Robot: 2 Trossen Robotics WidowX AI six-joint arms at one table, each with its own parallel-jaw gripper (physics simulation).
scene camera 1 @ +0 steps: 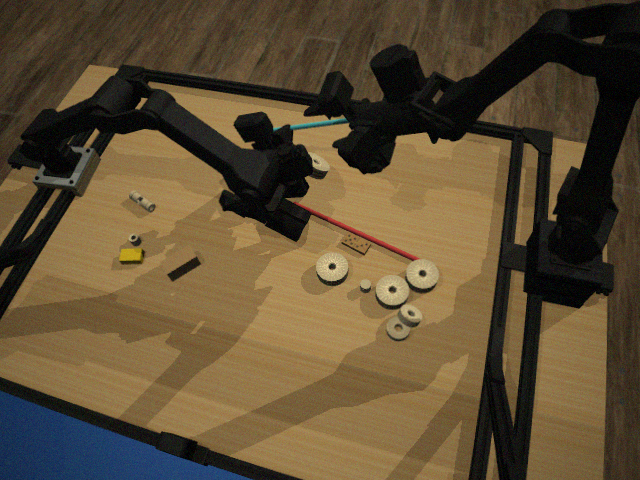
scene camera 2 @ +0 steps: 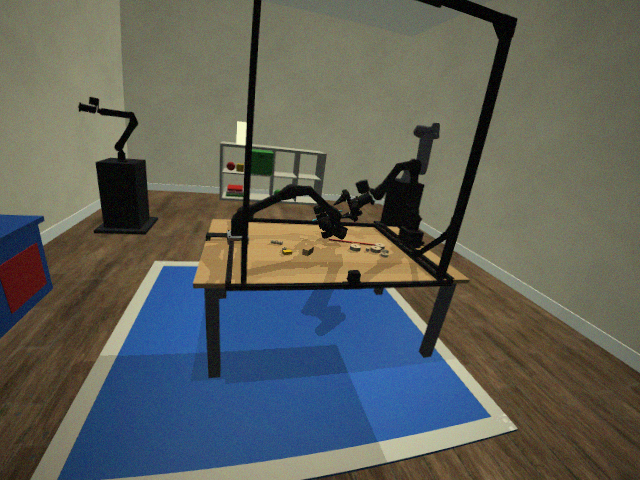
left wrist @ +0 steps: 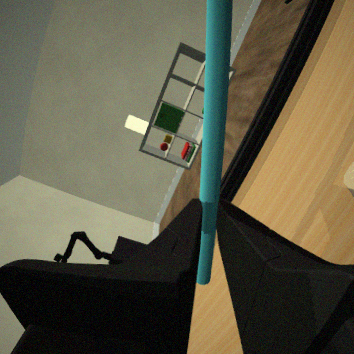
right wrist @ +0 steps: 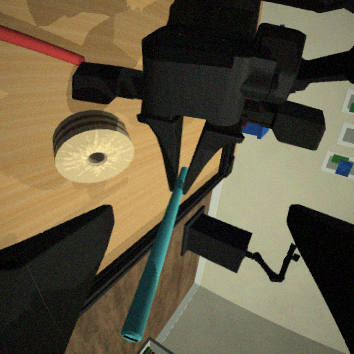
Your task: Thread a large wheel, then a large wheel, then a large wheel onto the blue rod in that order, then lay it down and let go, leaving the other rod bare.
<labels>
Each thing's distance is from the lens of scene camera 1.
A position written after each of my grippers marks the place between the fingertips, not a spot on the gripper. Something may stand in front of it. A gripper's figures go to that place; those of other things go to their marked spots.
my left gripper (scene camera 1: 289,127): 0.96 m
my right gripper (scene camera 1: 319,129): 0.87 m
</labels>
